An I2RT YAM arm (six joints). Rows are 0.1 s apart.
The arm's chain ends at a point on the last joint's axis. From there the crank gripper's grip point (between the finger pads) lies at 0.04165 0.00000 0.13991 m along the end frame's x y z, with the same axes.
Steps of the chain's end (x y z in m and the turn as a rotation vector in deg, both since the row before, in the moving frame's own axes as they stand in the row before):
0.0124 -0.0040 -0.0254 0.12 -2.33 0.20
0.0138 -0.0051 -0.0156 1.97 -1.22 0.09
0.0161 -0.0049 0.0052 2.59 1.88 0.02
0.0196 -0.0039 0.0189 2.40 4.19 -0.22
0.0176 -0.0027 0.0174 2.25 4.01 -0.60
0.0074 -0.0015 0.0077 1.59 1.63 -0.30
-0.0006 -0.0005 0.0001 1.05 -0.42 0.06
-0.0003 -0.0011 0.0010 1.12 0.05 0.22
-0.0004 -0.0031 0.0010 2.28 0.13 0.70
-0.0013 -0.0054 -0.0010 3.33 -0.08 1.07
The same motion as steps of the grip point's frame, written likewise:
0.0067 -0.0042 -0.0238 0.12 -2.33 0.20
0.0108 -0.0099 -0.0148 1.97 -1.22 0.09
0.0207 -0.0112 0.0036 2.59 1.88 0.02
0.0297 -0.0099 0.0154 2.40 4.19 -0.22
0.0272 -0.0086 0.0140 2.25 4.01 -0.60
0.0114 -0.0056 0.0064 1.59 1.63 -0.30
-0.0016 -0.0030 0.0004 1.05 -0.42 0.06
-0.0002 -0.0037 0.0009 1.12 0.05 0.22
-0.0001 -0.0082 0.0008 2.28 0.13 0.70
-0.0014 -0.0128 -0.0012 3.33 -0.08 1.07

